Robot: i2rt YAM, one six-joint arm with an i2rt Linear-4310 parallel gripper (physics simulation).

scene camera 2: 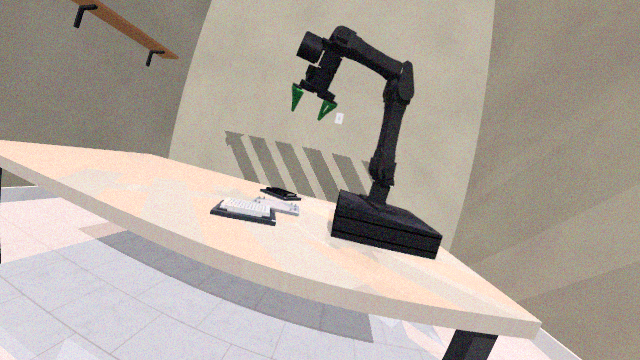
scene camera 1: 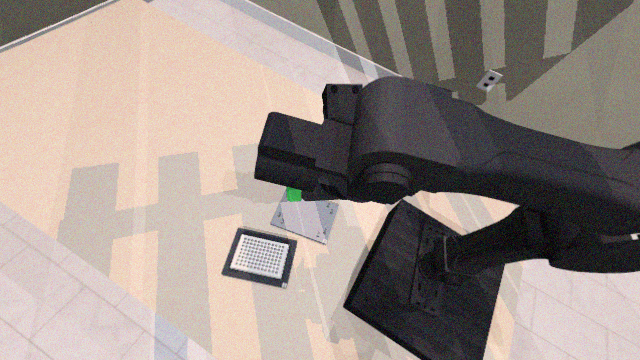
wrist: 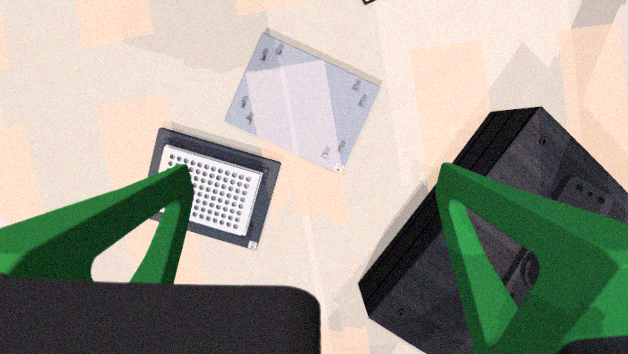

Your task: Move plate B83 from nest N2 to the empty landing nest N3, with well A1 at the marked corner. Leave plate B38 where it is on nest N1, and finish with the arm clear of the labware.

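A white 96-well plate [scene camera 1: 259, 256] [scene camera 2: 245, 206] [wrist: 220, 195] sits in a dark nest [scene camera 1: 250, 280] [scene camera 2: 242, 218] [wrist: 266, 210]. The empty grey nest [scene camera 1: 305, 220] [scene camera 2: 287, 207] [wrist: 300, 110] lies beside it, with small posts and a corner label [scene camera 1: 325, 241] [wrist: 338, 168]. A black plate [scene camera 2: 282, 192] sits in another dark nest behind; the arm hides it in scene camera 1, and a tiny dark corner shows at the wrist view's top edge. The plate codes are not readable. My gripper [scene camera 2: 306, 115] [wrist: 314, 177] is open and empty, high above the table; its left finger overlaps the white plate in the wrist view.
The black base box [scene camera 1: 380, 300] [scene camera 2: 385, 232] [wrist: 425, 280] stands right of the nests, carrying the arm. The wooden table's front edge [scene camera 2: 250, 265] runs across scene camera 2. A wall shelf [scene camera 2: 125, 27] is at upper left, and a wall socket [scene camera 1: 489, 80] [scene camera 2: 339, 118] is behind.
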